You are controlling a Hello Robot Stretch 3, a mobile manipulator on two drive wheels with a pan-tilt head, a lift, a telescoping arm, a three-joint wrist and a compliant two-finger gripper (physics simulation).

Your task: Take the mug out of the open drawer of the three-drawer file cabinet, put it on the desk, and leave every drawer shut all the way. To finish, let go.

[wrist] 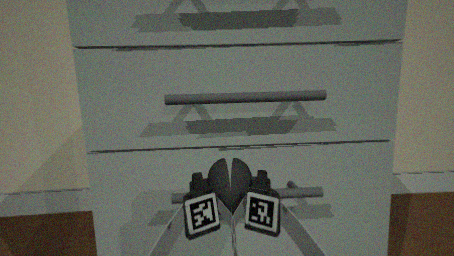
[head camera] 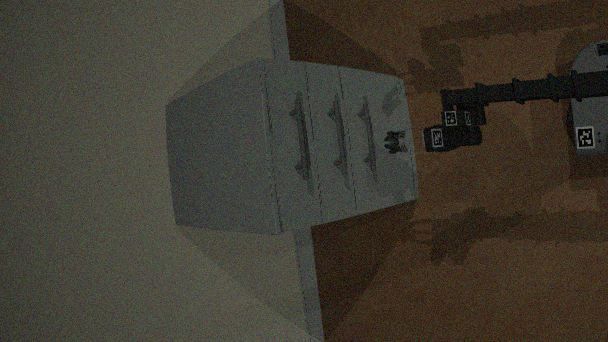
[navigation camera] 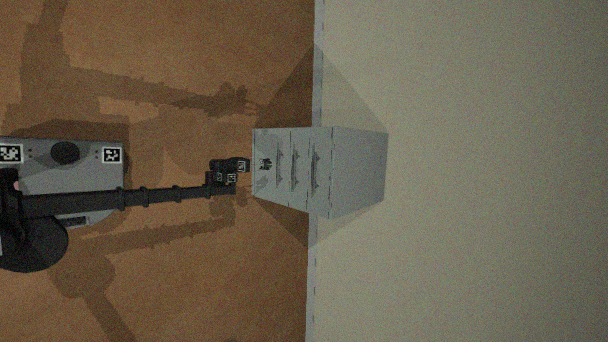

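Note:
The grey three-drawer file cabinet (head camera: 220, 150) (navigation camera: 360, 170) (wrist: 240, 70) stands against the wall. All three drawer fronts look flush and shut. The top handle (head camera: 303, 140) (navigation camera: 314, 172), the middle handle (head camera: 341, 142) (wrist: 245, 97) and the bottom handle (head camera: 370, 142) (wrist: 307, 192) show as bars. My gripper (head camera: 388, 142) (navigation camera: 269, 164) (wrist: 229, 176) is in front of the bottom drawer, its fingertips together with nothing seen between them. In the wrist view it hides the middle of the bottom handle. The mug and the desk do not show.
The pale wall (head camera: 90, 175) (navigation camera: 475, 175) is behind the cabinet, with a grey baseboard (head camera: 306, 280) (navigation camera: 311, 280) on both sides. My arm (head camera: 540, 86) (navigation camera: 160, 194) reaches over the brown floor (head camera: 475, 300) (navigation camera: 200, 290) from my base (head camera: 595, 120) (navigation camera: 50, 175).

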